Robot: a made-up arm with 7 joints.
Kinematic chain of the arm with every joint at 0, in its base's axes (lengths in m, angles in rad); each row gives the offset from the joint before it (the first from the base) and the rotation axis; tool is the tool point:
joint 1: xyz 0 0.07 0 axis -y
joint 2: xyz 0 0.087 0 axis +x
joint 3: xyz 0 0 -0.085 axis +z
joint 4: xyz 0 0 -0.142 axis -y
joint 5: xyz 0 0 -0.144 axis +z
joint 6: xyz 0 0 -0.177 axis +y
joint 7: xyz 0 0 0 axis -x
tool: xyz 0 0 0
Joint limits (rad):
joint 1: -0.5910..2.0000
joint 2: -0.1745..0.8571
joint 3: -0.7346..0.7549
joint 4: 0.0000..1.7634
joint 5: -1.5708..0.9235
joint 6: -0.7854..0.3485
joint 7: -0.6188..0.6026
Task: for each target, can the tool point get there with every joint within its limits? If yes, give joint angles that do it. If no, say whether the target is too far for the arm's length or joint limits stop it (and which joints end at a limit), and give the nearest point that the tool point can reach.
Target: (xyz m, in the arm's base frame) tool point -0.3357 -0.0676 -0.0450
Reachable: no: joint limits stop it (at a limit: joint 1, joint 2, joint 4) | nearest point -0.3007 0.0619 -0.4481 | short by 0.425 m
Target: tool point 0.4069 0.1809 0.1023
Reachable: yes | joints 0.9611 0.0285 0.0507 1.4188 -0.2060 -0.2900 0.1466
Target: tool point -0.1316 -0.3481 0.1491
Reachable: no: joint limits stop it (at a limit: joint 1, joint 2, joint 3, joint 4) | nearest point 0.0176 -0.0797 0.2652 | short by 0.328 m
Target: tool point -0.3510 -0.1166 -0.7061
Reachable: no: too far | nearest point -0.2328 0.0089 -0.4682 | short by 0.294 m
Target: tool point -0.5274 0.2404 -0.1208
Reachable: no: joint limits stop it (at a limit: joint 1, joint 4) | nearest point -0.2987 0.2704 -0.4452 | short by 0.398 m
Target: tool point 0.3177 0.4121 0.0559
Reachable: yes | joints 0.6597 0.5317 0.4663 1.4706 -0.6121 -0.5768 0.0368
